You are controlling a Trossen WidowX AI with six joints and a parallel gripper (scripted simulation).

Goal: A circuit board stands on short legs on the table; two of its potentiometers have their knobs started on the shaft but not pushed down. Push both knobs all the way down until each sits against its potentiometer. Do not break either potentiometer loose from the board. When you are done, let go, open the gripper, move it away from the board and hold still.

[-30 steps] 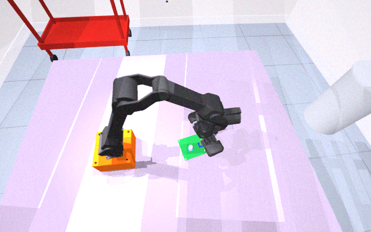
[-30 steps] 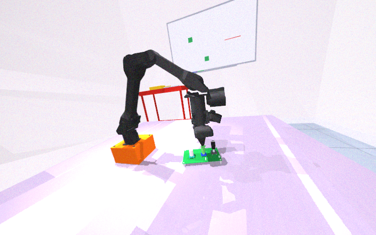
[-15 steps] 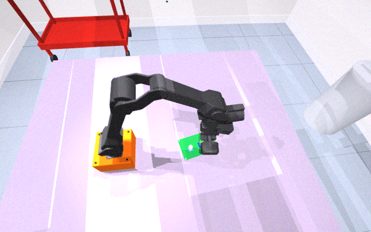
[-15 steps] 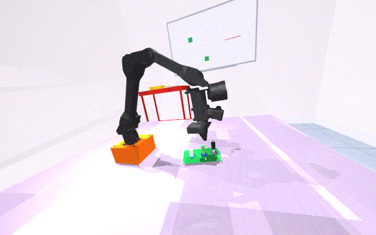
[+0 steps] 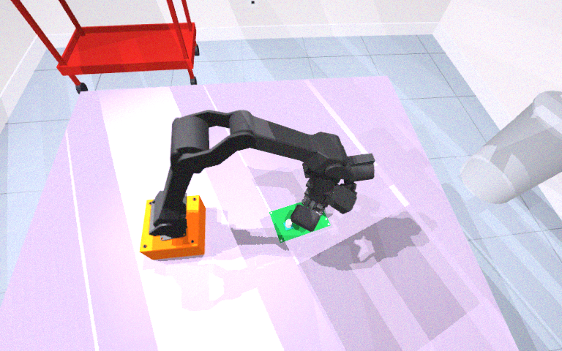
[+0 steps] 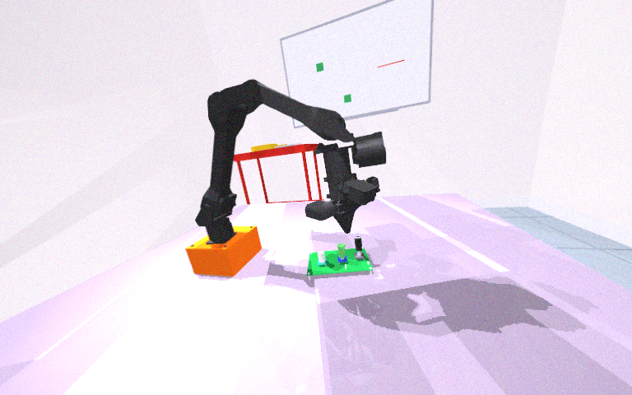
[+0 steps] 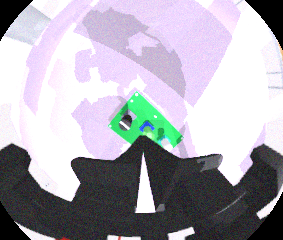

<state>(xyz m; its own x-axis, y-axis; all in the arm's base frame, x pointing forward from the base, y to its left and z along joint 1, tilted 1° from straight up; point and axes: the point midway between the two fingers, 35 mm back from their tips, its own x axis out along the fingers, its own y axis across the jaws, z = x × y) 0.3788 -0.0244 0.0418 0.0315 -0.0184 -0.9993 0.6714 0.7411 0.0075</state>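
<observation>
My gripper tip is 30 mm above the black knob, 20 mm short of it and 10 mm to the right of it. The rest, counted from my gripper tip: light green knob (50 mm below, 20 mm behind).
</observation>
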